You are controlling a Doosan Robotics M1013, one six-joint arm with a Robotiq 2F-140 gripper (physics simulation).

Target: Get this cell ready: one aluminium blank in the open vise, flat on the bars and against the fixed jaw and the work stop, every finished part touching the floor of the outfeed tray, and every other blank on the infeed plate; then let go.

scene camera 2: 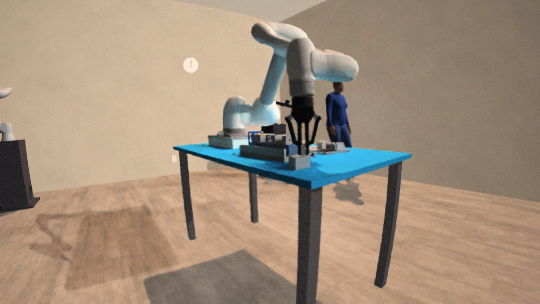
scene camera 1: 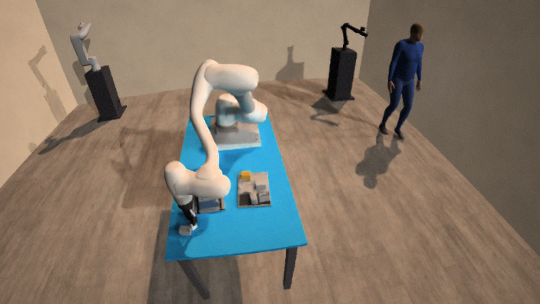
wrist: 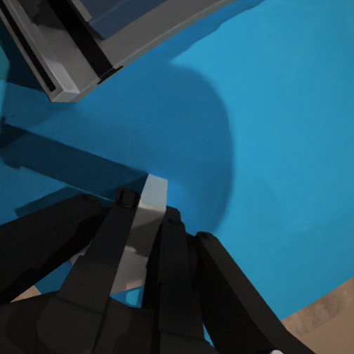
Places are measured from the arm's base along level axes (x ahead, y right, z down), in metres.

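Pixels of known places: gripper, fingertip midpoint: (scene camera 1: 194, 227); arm's base, origin of the base link: (scene camera 2: 233, 136) (scene camera 1: 226, 126).
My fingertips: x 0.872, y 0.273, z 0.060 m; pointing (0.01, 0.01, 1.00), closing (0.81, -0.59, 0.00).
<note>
For each thing: its middle in the pictures, then the offset to it from my fingertips. Level surfaces: height alone.
- grey block, body centre: (scene camera 2: 299, 162) (scene camera 1: 185, 230) dx +0.022, dy +0.046, dz -0.018 m
- blue vise unit, body centre: (scene camera 2: 275, 145) (scene camera 1: 206, 188) dx -0.240, dy -0.089, dz -0.049 m
- low grey fixture, body centre: (scene camera 2: 319, 149) (scene camera 1: 253, 188) dx -0.215, dy -0.369, dz -0.008 m
- orange piece, body centre: (scene camera 1: 245, 175) dx -0.322, dy -0.339, dz -0.026 m
- blue table, its level: dz +0.000 m
My gripper (scene camera 1: 194, 226) (scene camera 2: 303, 153) (wrist: 151, 194) is shut with nothing between its fingers, its light pads together low over the table. A grey block (scene camera 1: 185, 230) (scene camera 2: 299, 162) (wrist: 131, 272) lies on the blue table beside the fingertips; in the wrist view the fingers hide much of it. I cannot tell whether it is a blank or a finished part. The grey and blue vise unit (scene camera 1: 209, 205) (scene camera 2: 262, 152) (wrist: 145, 39) stands behind the gripper; the arm hides part of it, and its jaws and bars cannot be made out. A low grey fixture (scene camera 1: 239, 197) holds several small grey blocks and an orange piece (scene camera 1: 245, 175).
The blue table (scene camera 1: 250, 232) (scene camera 2: 370, 159) has its front edge and left corner close to the grey block. The arm's base plate (scene camera 1: 240, 137) is at the back. A person in blue (scene camera 1: 405, 62) (scene camera 2: 338, 111) stands on the floor beyond the table. Two pedestals (scene camera 1: 104, 92) (scene camera 1: 342, 72) stand farther off.
</note>
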